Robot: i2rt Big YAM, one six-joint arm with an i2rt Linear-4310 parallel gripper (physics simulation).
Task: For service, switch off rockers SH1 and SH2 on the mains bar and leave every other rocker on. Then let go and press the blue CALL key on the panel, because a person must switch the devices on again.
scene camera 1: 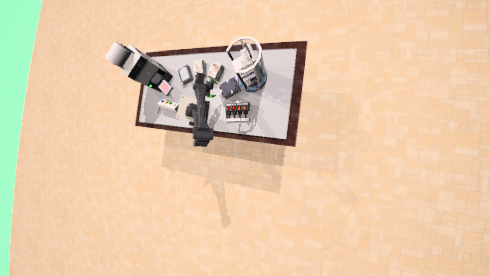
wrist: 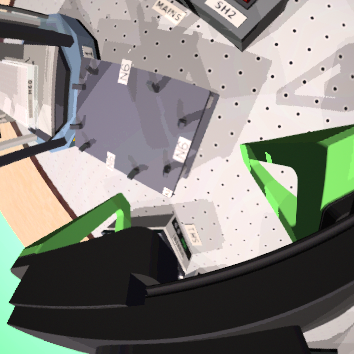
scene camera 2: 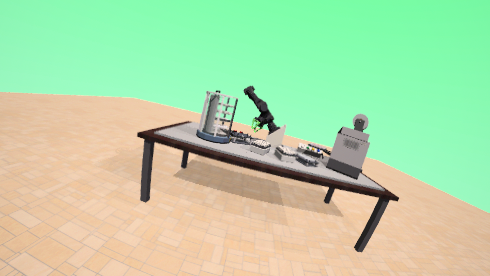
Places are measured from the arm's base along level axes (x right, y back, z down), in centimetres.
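Pixels of known places: gripper, fingertip midpoint: [scene camera 1: 217,89] [wrist: 179,176] [scene camera 2: 253,130]; arm's base at its link origin: [scene camera 2: 274,131].
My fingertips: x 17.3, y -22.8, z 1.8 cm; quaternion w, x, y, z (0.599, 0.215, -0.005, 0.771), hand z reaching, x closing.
Observation:
For each thing: its middle in the pictures, then the offset to it from my fingertips. "pt": a spot on its surface instead.
- red SH2 rocker at a spot on its surface: [wrist: 245,1] pt dx +9.5, dy +11.6, dz +6.2 cm
- panel at the middle of its body: [scene camera 2: 309,150] [scene camera 1: 169,105] dx -52.9, dy +19.4, dz +6.4 cm
- grey pegged plate at the middle of its body: [wrist: 132,120] [scene camera 2: 240,137] [scene camera 1: 229,88] dx +7.7, dy -5.1, dz +6.8 cm
- large machine at the middle of its body: [scene camera 2: 352,143] [scene camera 1: 140,66] dx -77.1, dy -9.4, dz -12.2 cm
The mains bar [scene camera 1: 237,114] [scene camera 2: 241,135] stands on the table, with a row of red and orange rockers. In the wrist view, its dark end with the SH2 label [wrist: 226,12] shows at the top, and a sliver of the red SH2 rocker [wrist: 245,1] is at the edge. The rocker positions cannot be read in these views. The panel [scene camera 1: 168,105] [scene camera 2: 310,149] stands on the other side of the arm; its blue key [scene camera 1: 162,101] shows small. My gripper [scene camera 1: 211,88] [scene camera 2: 256,124] [wrist: 179,176] is open and empty above the table, apart from bar and panel.
A grey pegged plate [scene camera 1: 230,88] [wrist: 137,117] marked N6 lies near the bar. A round caged rack with a blue base [scene camera 1: 259,86] [scene camera 2: 212,137] [wrist: 84,42] stands beside it. Small boxes [scene camera 1: 215,71] [scene camera 2: 260,146] lie behind the arm. A large machine [scene camera 1: 144,70] [scene camera 2: 349,151] stands at the panel's end.

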